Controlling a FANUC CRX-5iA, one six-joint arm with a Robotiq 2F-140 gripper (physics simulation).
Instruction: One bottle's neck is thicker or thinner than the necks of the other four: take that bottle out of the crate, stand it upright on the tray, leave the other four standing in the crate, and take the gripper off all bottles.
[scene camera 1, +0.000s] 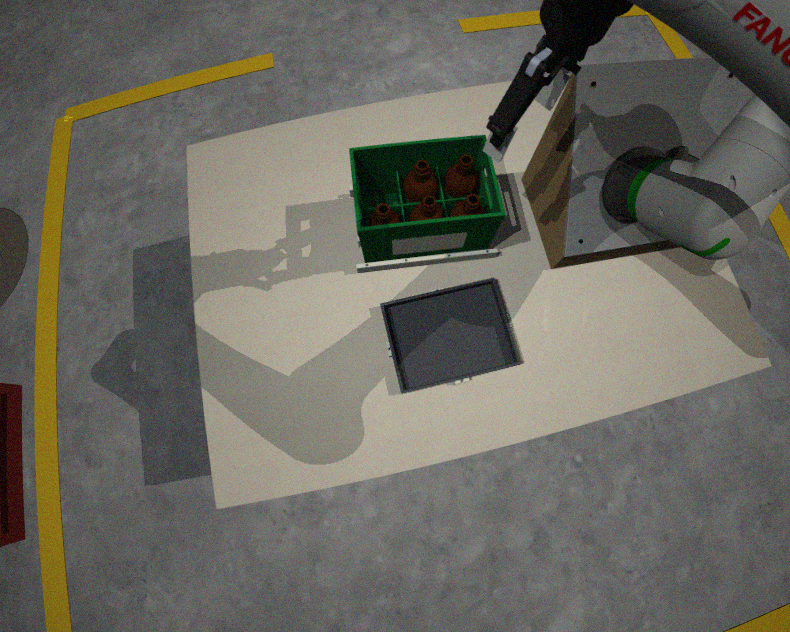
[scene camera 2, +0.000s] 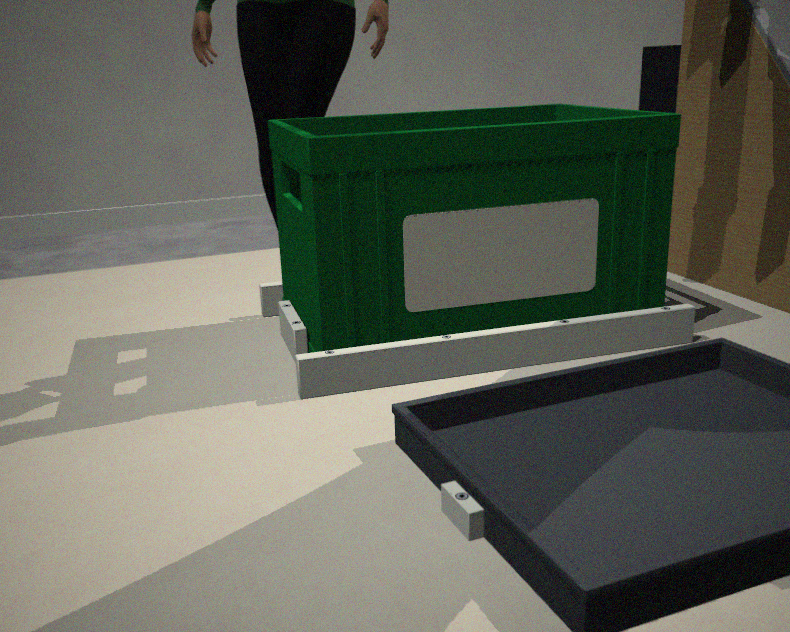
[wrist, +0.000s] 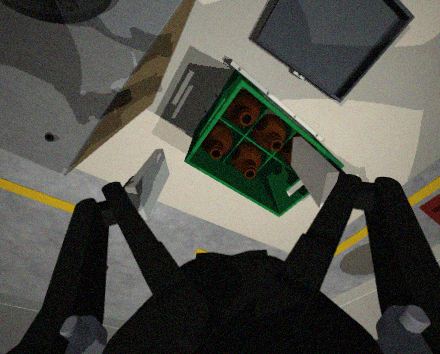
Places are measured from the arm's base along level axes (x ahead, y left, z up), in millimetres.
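Pixels of known places: gripper, fingertip midpoint: (scene camera 1: 518, 128) (wrist: 227, 156); arm's base, link origin: (scene camera 1: 635, 185).
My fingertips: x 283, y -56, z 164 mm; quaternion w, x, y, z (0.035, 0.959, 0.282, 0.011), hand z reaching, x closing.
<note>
For each thing: its top centre in the pictures, then the offset to it from my fingertips. "*": a spot on its surface instead.
- green crate, top centre: (scene camera 2: 457, 117) (scene camera 1: 424, 179) (wrist: 265, 163) dy -56, dx +121, dz -164 mm
- back row, surface spot: (scene camera 1: 420, 183) * dy -81, dx +120, dz -213 mm
- front row, surface spot: (scene camera 1: 384, 214) * dy -11, dx +213, dz -177 mm
- front-row bottle, top centre: (scene camera 1: 383, 209) (wrist: 308, 166) dy -22, dx +212, dz -176 mm
- dark grey tray, surface spot: (scene camera 2: 658, 500) * dy +243, dx +174, dz -334 mm
- pale rail, top centre: (scene camera 2: 506, 329) (scene camera 1: 427, 257) (wrist: 281, 105) dy +42, dx +136, dz -309 mm
- small block, surface spot: (scene camera 2: 462, 510) * dy +218, dx +272, dz -326 mm
A green crate (scene camera 1: 375, 246) (scene camera 2: 355, 263) (wrist: 232, 188) holds five brown bottles upright: two in the back row (scene camera 1: 420, 183) (scene camera 1: 461, 180) and three in the front row (scene camera 1: 384, 214) (scene camera 1: 428, 208) (scene camera 1: 469, 206). The back-left compartment is empty. In the wrist view one front-row bottle (wrist: 287, 151) is mostly hidden by a finger pad. I cannot tell which neck differs. The dark grey tray (scene camera 1: 454, 362) (scene camera 2: 658, 500) (wrist: 325, 45) holds no bottle. My gripper (scene camera 1: 523, 126) (wrist: 227, 156) is wide open and empty, above and beside the crate's right end, apart from the bottles.
A wood-sided pedestal (scene camera 1: 548, 184) (scene camera 2: 718, 164) (wrist: 160, 60) with a metal top stands right of the crate in scene camera 1. A pale rail (scene camera 1: 428, 261) (scene camera 2: 494, 362) runs along the crate's front. A small block (scene camera 2: 462, 510) touches the tray. A person (scene camera 2: 296, 59) stands behind the crate.
</note>
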